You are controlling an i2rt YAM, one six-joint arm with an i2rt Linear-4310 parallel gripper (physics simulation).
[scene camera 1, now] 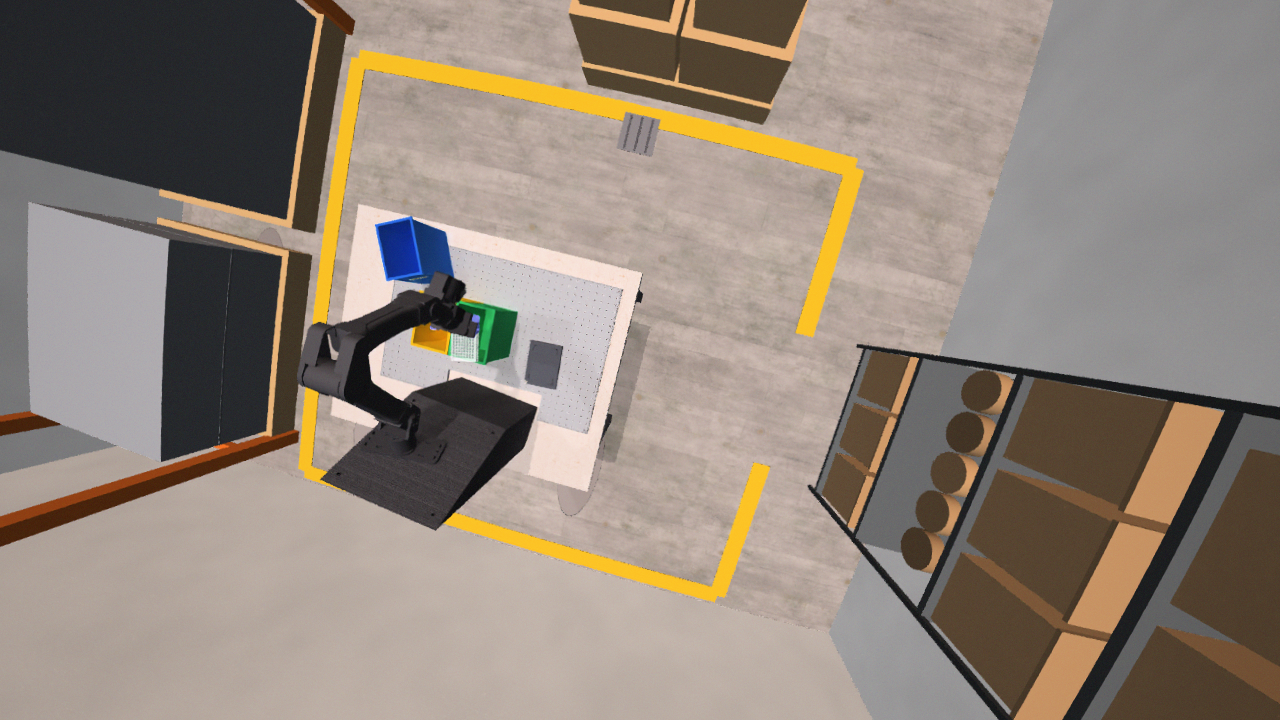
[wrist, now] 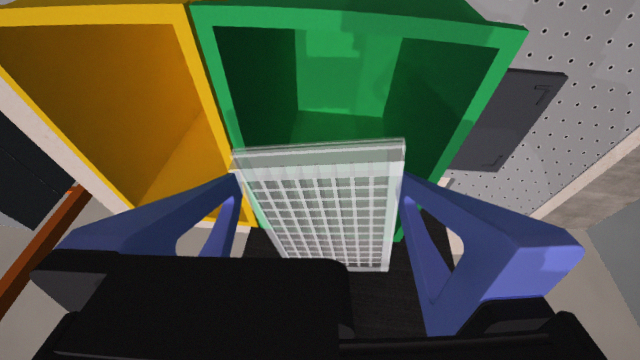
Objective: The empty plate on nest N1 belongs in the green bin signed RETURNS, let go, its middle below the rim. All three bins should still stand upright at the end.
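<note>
My gripper is shut on the clear gridded plate, with one blue finger at each side edge. In the wrist view the plate's far edge overlaps the near part of the open green bin, close to the wall on the yellow side. The plate looks to be above the rim; its exact height cannot be told. The green bin stands upright, and the part of its inside that shows holds no plate. The RETURNS sign cannot be read. A dark nest pad lies bare right of the green bin.
The yellow bin stands upright against the green bin's left side. The blue bin stands upright farther back at the left. The perforated board lies under the bins and pad. The arm's dark base stands at the table's front.
</note>
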